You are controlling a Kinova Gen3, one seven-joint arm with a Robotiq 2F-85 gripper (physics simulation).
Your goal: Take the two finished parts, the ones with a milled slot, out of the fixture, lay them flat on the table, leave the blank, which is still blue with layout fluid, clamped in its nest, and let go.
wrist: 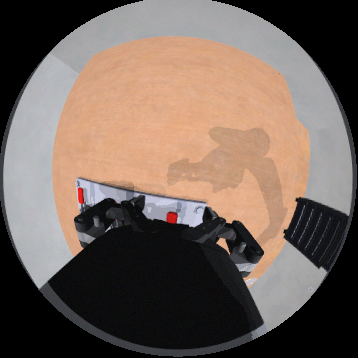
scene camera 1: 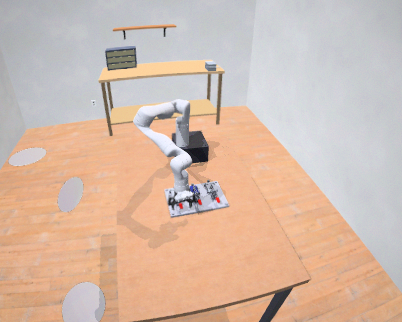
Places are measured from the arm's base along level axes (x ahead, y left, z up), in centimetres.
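Where they show: gripper, between the fingertips: (wrist: 173,207) (scene camera 1: 181,208); arm's base, origin of its link: (scene camera 1: 182,143).
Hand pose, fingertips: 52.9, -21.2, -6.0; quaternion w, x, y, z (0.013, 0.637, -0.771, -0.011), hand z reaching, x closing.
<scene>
Things, the pixels of their top centre, and the offset from my fingertips, as dx, dy, dz. "spot": a spot on its surface instead. Level surfaces: height alone.
- handle, a spot on its surface: (wrist: 80,195) (scene camera 1: 217,200) spot: +0.1, +21.8, -2.1
- blue blank, a spot on its surface: (scene camera 1: 194,188) spot: -13.9, +13.6, -1.6
- right clamp, a spot on its surface: (scene camera 1: 210,188) spot: -12.2, +23.7, -3.8
- wooden table, height of its surface: dz -7.2
The fixture (scene camera 1: 210,207) (wrist: 190,206) is a light grey plate with toggle clamps in a row and red handles, one handle (scene camera 1: 217,200) (wrist: 80,195) at the far end and another (scene camera 1: 181,206) (wrist: 172,217) near the gripper. The blue blank (scene camera 1: 194,188) shows at the middle nest in the scene view. My gripper (scene camera 1: 183,199) (wrist: 173,207) is open and empty, low over the left part of the fixture in the scene view, its fingers spread across the nearest clamp. The right clamp (scene camera 1: 210,188) stands free of the gripper. The slotted parts are hidden or too small to make out.
The fixture lies on the wooden table (scene camera 1: 200,265) (wrist: 175,100). The black base block (scene camera 1: 200,150) stands behind it. A workbench (scene camera 1: 165,69) with a drawer cabinet (scene camera 1: 121,58) and a small grey stack (scene camera 1: 210,66) is at the back wall, below a shelf (scene camera 1: 145,27).
</scene>
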